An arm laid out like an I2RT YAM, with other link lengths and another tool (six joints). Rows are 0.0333 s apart.
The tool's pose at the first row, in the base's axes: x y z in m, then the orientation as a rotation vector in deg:
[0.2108 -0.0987 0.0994 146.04 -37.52 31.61]
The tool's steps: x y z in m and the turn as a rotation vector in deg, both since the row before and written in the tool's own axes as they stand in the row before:
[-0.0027 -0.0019 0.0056 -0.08 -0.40 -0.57]
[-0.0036 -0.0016 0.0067 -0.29 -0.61 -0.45]
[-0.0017 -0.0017 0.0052 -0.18 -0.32 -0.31]
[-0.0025 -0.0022 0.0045 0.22 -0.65 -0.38]
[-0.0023 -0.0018 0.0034 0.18 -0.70 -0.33]
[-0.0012 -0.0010 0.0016 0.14 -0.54 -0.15]
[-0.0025 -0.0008 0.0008 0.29 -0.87 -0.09]
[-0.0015 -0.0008 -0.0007 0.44 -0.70 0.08]
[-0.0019 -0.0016 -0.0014 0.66 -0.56 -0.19]
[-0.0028 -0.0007 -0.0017 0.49 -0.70 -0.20]
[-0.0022 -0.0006 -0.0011 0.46 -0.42 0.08]
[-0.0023 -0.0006 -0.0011 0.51 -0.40 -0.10]
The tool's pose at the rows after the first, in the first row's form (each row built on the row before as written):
[0.2111 -0.0991 0.0929 146.25 -36.92 30.88]
[0.2107 -0.1000 0.0852 146.32 -36.58 29.84]
[0.2115 -0.1007 0.0796 146.34 -36.31 29.26]
[0.2116 -0.1004 0.0740 146.88 -36.02 28.42]
[0.2114 -0.0999 0.0696 147.39 -35.81 27.51]
[0.2113 -0.0995 0.0674 147.76 -35.79 26.84]
[0.2098 -0.0984 0.0654 148.39 -35.95 25.83]
[0.2088 -0.0969 0.0651 149.05 -36.26 25.15]
[0.2077 -0.0943 0.0650 149.92 -36.15 24.66]
[0.2053 -0.0919 0.0652 150.68 -36.08 23.91]
[0.2035 -0.0901 0.0652 151.25 -36.30 23.58]
[0.2016 -0.0883 0.0651 151.90 -36.27 23.25]

